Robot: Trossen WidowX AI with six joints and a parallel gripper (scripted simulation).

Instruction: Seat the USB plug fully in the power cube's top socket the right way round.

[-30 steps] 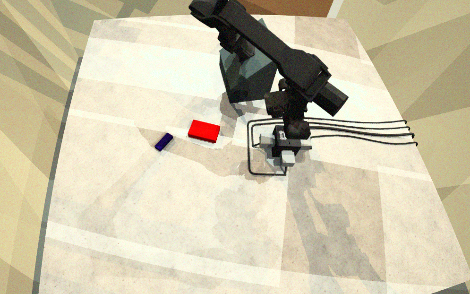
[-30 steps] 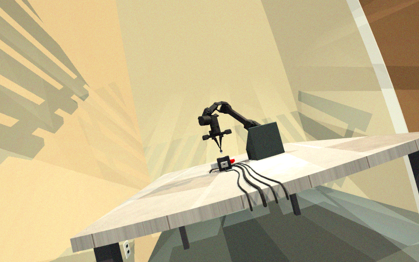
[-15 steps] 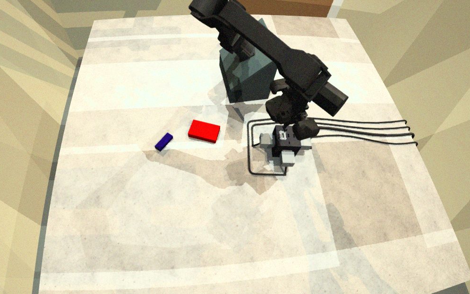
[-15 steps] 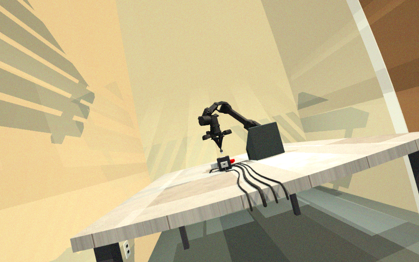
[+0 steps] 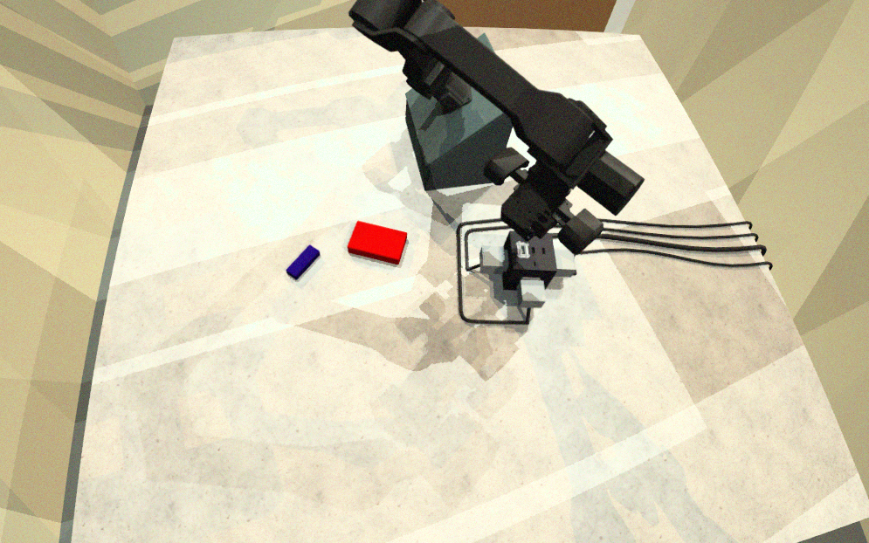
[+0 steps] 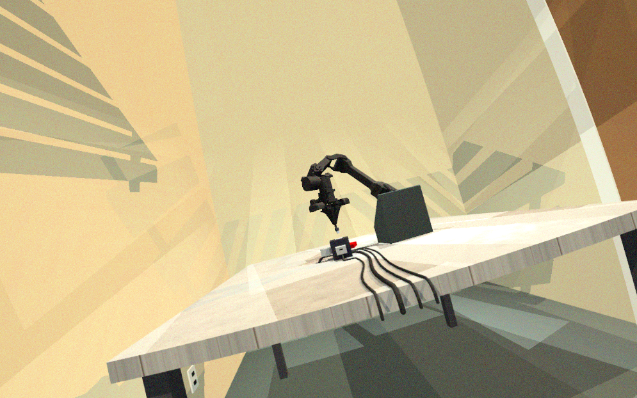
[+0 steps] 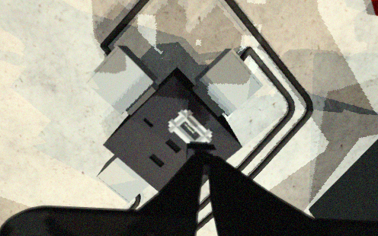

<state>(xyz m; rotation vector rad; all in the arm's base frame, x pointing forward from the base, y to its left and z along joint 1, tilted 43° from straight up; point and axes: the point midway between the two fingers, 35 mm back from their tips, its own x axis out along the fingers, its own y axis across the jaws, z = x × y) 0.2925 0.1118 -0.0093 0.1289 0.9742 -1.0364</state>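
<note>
Right now my gripper tip is 2 cm above the USB plug. From my gripper tip the other things lie so: red block (24 cm to the right, 13 cm below, 6 cm behind); blue block (37 cm to the right, 13 cm below, 2 cm behind).
</note>
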